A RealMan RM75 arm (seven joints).
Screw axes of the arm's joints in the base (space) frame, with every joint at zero. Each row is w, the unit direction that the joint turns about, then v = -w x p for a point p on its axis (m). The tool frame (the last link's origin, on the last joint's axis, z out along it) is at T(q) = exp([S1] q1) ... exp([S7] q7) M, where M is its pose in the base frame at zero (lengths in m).
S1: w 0 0 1 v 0.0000 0.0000 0.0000
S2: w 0 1 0 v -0.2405 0.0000 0.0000
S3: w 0 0 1 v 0.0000 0.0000 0.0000
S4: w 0 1 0 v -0.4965 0.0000 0.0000
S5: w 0 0 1 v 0.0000 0.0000 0.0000
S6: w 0 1 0 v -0.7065 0.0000 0.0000
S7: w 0 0 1 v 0.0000 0.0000 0.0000
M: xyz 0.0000 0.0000 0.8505 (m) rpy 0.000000 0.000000 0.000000 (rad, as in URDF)
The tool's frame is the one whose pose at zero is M.
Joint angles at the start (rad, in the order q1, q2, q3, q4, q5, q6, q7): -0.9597, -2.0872, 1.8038, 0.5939, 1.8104, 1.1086, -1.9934
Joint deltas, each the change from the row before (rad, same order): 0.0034, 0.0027, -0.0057, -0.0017, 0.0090, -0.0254, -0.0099; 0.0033, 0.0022, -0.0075, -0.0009, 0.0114, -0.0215, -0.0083; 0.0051, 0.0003, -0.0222, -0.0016, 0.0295, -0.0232, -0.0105; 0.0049, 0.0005, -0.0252, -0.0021, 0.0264, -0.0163, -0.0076; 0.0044, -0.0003, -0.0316, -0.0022, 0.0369, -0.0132, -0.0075; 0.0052, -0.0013, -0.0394, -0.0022, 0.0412, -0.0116, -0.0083; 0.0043, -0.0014, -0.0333, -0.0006, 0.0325, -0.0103, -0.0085; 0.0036, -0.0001, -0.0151, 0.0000, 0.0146, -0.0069, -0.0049
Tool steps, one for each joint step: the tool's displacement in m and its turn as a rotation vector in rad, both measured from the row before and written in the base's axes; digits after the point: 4 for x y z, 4 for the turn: -0.0024, 0.0048, 0.0013, 0.0316, 0.0032, 0.0103; -0.0022, 0.0044, 0.0015, 0.0283, 0.0036, 0.0079; -0.0036, 0.0059, 0.0024, 0.0370, 0.0076, 0.0102; -0.0033, 0.0052, 0.0029, 0.0312, 0.0041, 0.0115; -0.0040, 0.0054, 0.0034, 0.0310, 0.0089, 0.0096; -0.0042, 0.0056, 0.0040, 0.0326, 0.0070, 0.0137; -0.0030, 0.0046, 0.0033, 0.0280, 0.0031, 0.0133; -0.0021, 0.0023, 0.0018, 0.0155, 0.0012, 0.0083
